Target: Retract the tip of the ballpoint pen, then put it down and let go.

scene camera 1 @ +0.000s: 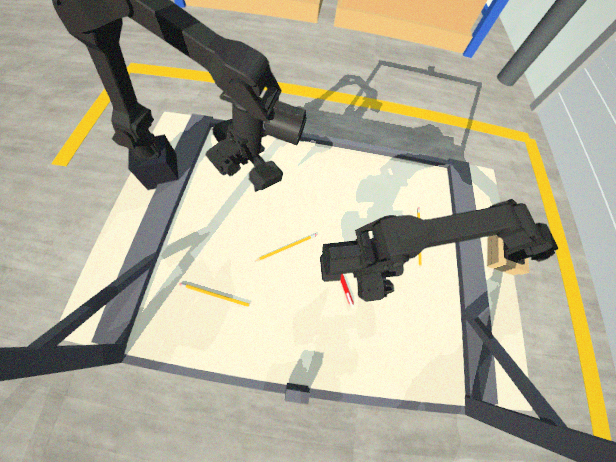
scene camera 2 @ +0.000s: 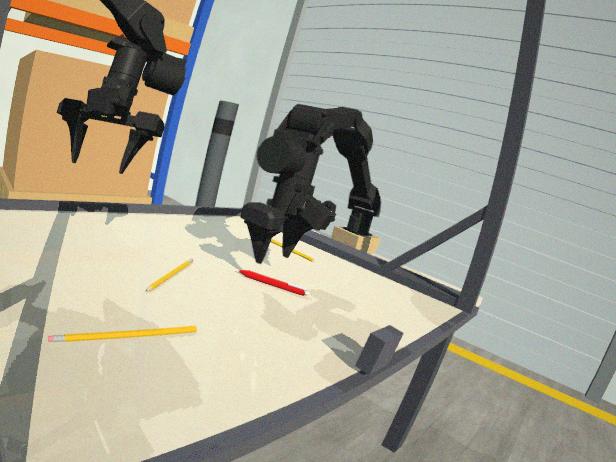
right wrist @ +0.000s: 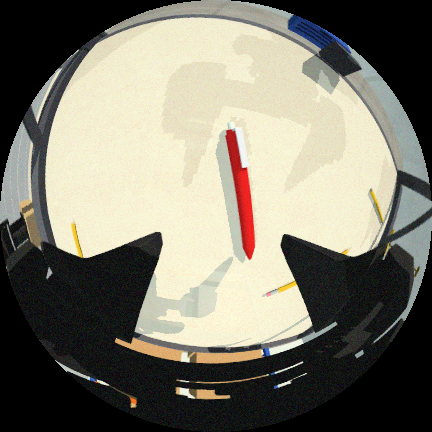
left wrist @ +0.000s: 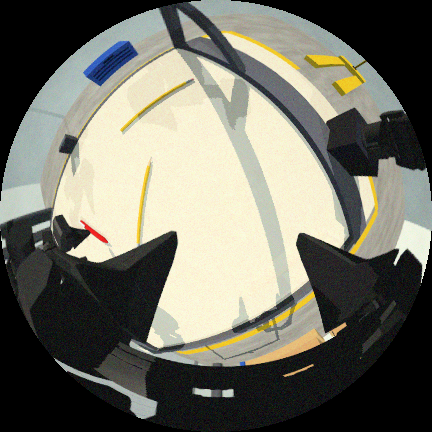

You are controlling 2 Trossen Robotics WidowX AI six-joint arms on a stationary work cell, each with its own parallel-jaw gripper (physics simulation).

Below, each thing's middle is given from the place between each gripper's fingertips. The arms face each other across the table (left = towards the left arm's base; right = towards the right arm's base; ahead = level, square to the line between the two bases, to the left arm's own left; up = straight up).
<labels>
My left gripper is now 16 cm past the red ballpoint pen [right wrist: 234, 138], 30 cm to the left of it and 14 cm above it. The rest, counted from my left hand: tan block [scene camera 1: 495, 246]: 4 cm ahead, 77 cm to the right, 12 cm below; then small grey block [scene camera 2: 381, 344]: 43 cm behind, 24 cm to the right, 12 cm below.
Right now my right hand is 30 mm past the red ballpoint pen, 10 mm to the right of it and 30 mm above it. From my right hand the other things lie so: tan block (170 mm ahead, 460 mm to the right, 10 mm below); then small grey block (300 mm behind, 70 mm to the left, 10 mm below).
</labels>
